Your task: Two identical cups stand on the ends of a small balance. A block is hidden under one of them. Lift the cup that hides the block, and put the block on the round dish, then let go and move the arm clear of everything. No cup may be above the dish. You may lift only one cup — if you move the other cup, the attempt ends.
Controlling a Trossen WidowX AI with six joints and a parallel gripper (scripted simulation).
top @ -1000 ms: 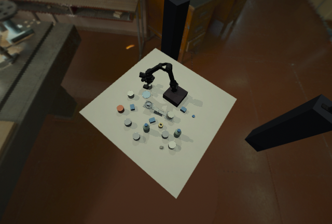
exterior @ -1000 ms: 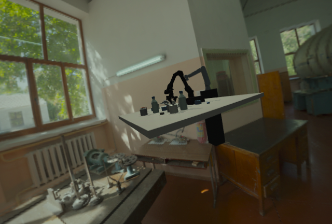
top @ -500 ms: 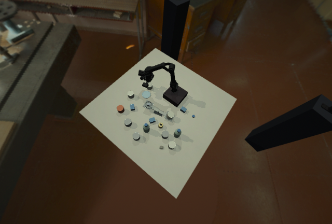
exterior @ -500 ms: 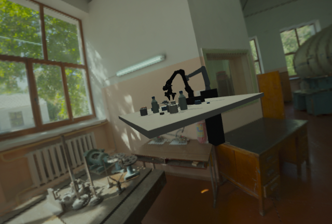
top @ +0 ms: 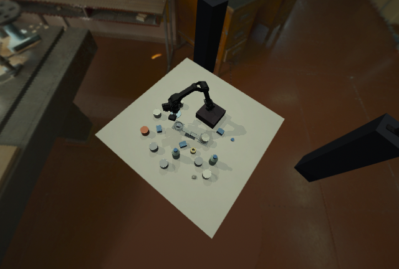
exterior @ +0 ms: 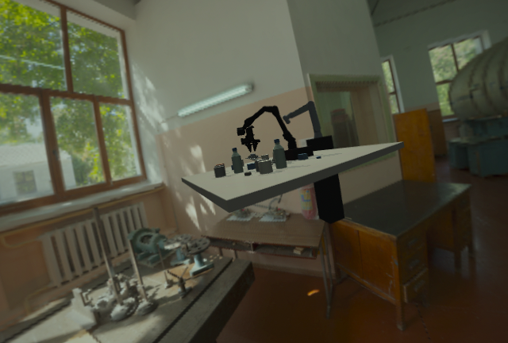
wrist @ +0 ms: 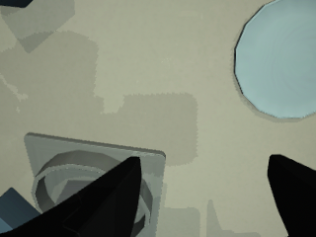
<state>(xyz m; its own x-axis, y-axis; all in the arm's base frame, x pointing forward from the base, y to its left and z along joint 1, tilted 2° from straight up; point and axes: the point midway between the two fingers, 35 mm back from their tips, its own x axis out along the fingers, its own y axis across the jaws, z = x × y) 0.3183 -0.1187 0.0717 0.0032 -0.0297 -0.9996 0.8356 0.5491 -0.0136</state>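
The round light-blue dish lies 110 mm below my gripper tip, 70 mm to the right of it and 50 mm behind it. Round my gripper tip: small balance: 200 mm to the left, 80 mm below, 20 mm behind; then orange cylinder: 280 mm ahead, 100 mm to the right, 80 mm below.
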